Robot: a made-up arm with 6 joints.
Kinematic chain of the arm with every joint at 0, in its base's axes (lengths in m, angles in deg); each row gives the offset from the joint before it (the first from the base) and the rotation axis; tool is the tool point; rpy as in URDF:
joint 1: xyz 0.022 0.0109 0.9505 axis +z
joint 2: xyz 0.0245 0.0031 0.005 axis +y
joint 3: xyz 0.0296 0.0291 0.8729 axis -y
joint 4: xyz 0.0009 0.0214 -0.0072 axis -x
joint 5: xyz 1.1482 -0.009 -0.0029 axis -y
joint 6: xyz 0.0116 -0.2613 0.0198 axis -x
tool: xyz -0.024 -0.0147 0.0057 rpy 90 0 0
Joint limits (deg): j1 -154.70..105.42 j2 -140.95..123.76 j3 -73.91..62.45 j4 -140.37..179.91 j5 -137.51..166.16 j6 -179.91..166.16
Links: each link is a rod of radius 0.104 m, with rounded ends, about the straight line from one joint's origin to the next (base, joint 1, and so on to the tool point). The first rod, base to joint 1, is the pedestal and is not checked.
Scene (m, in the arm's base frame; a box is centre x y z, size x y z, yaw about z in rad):
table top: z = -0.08
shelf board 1: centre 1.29 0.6 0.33 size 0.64 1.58 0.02 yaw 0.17
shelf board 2: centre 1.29 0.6 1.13 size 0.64 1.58 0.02 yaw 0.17
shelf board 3: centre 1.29 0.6 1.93 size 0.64 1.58 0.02 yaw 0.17
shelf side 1: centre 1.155 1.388 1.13 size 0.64 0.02 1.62 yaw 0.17
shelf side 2: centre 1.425 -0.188 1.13 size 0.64 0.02 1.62 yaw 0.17
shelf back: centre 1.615 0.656 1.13 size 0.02 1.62 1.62 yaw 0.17
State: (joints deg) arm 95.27 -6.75 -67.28 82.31 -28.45 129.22
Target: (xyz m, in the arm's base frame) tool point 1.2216 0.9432 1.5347
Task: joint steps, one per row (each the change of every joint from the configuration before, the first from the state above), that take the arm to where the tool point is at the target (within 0.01 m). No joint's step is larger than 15 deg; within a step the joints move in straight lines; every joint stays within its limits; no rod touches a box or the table.
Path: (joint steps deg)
1: -14.40 -1.34 10.12 -1.50 -0.45 -0.17
2: -14.40 -1.34 10.12 -1.51 -0.46 -0.17
3: -14.40 -1.34 10.12 -1.50 -0.45 -0.17
4: -4.95 10.51 11.48 -0.67 -0.63 -0.25
5: -4.96 10.51 11.48 -0.67 -0.62 -0.24
6: -4.95 10.50 11.48 -0.67 -0.63 -0.25

